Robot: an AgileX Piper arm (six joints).
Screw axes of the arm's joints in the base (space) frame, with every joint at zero. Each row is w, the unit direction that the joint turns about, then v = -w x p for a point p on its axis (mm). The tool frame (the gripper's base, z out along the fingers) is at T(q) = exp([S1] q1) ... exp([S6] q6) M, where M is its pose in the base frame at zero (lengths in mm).
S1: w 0 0 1 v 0.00 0.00 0.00
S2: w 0 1 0 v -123.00 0.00 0.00
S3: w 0 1 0 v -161.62 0.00 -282.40
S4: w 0.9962 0 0.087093 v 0.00 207.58 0.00
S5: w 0 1 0 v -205.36 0.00 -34.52
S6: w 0.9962 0 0.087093 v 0.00 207.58 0.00
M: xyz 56.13 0.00 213.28 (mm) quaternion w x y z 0.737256 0 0.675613 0
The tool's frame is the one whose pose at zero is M.
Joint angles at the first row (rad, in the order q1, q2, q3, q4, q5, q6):
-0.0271, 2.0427, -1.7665, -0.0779, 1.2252, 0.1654
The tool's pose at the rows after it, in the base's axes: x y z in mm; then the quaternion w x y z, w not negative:
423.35 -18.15 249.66 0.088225 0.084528 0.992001 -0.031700
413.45 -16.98 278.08 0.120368 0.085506 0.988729 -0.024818
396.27 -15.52 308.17 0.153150 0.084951 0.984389 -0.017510
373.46 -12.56 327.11 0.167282 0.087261 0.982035 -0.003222
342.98 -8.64 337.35 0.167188 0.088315 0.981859 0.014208
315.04 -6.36 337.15 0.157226 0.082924 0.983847 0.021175
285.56 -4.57 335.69 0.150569 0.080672 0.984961 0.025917
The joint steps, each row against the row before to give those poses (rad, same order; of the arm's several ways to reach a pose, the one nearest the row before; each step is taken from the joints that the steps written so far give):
0.0000, -0.0233, 0.0078, 0.0000, 0.0000, -0.0025
0.0000, -0.0684, 0.0006, 0.0106, 0.0024, -0.0024
0.0000, -0.0899, 0.0227, 0.0117, 0.0000, -0.0048
0.0000, -0.0943, 0.0616, 0.0274, 0.0024, -0.0007
0.0000, -0.1117, 0.1056, 0.0360, 0.0041, -0.0040
0.0000, -0.0950, 0.1121, 0.0177, 0.0022, -0.0145
0.0000, -0.1007, 0.1137, 0.0115, 0.0000, -0.0070

